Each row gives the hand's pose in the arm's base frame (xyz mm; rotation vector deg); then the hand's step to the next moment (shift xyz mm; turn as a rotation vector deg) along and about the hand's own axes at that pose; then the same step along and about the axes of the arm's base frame.
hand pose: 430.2 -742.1 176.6 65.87 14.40 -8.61
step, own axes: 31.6 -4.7 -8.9 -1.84 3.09 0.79
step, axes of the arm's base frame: 28.2 6.6 -16.2 -0.92 0.50 3.53
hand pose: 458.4 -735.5 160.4 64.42 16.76 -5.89
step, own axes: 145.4 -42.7 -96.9 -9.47 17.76 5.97
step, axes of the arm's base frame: 112.1 78.3 -116.9 -3.95 1.67 20.55
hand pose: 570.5 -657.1 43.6 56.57 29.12 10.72
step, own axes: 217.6 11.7 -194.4 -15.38 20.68 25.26
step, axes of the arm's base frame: 94.5 233.7 -147.5 0.60 -13.39 33.50
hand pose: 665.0 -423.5 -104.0 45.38 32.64 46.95
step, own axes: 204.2 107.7 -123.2 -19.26 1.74 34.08
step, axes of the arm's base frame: -17.0 260.7 -15.7 12.59 -28.20 24.11
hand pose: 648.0 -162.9 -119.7 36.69 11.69 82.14
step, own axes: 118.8 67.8 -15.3 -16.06 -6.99 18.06
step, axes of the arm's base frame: -47.3 118.5 51.7 12.52 -20.59 7.23
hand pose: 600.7 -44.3 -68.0 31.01 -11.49 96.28
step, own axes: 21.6 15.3 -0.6 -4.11 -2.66 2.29
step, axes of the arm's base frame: -16.9 16.5 12.0 3.50 -4.11 -0.33
